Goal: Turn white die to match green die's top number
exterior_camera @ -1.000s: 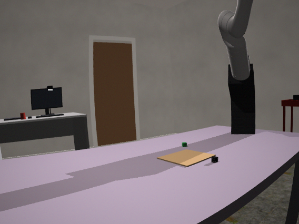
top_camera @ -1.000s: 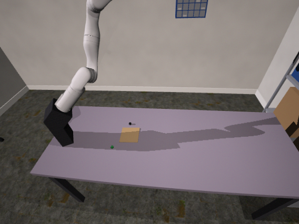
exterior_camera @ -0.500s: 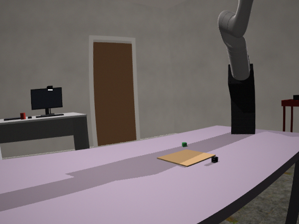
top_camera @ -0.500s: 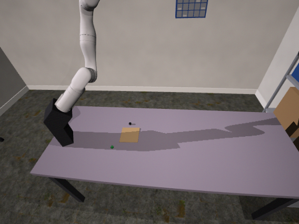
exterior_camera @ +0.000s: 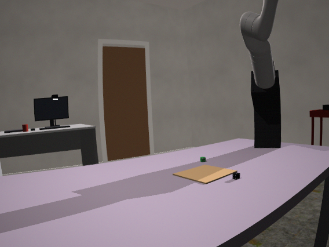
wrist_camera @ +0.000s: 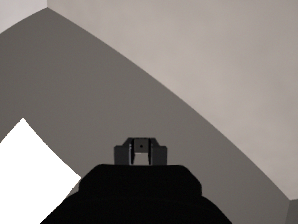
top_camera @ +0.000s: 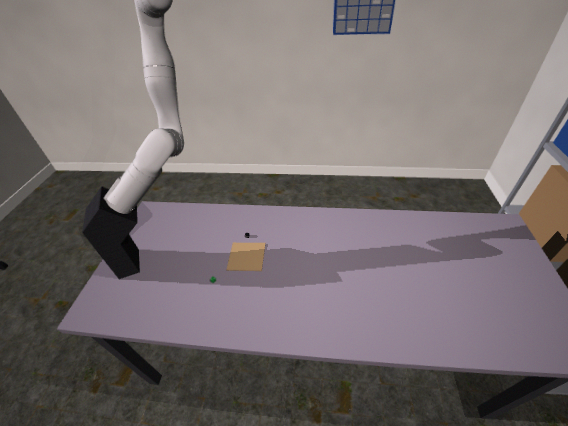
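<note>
Now: the tan mat 1340 mm below my hand, 610 mm to the right of it and 320 mm ahead of it. Round my hand: green die: 1330 mm below, 760 mm to the right, 250 mm ahead; then black die: 1330 mm below, 510 mm to the right, 270 mm ahead; then white die: 10 mm to the left, 10 mm above.
</note>
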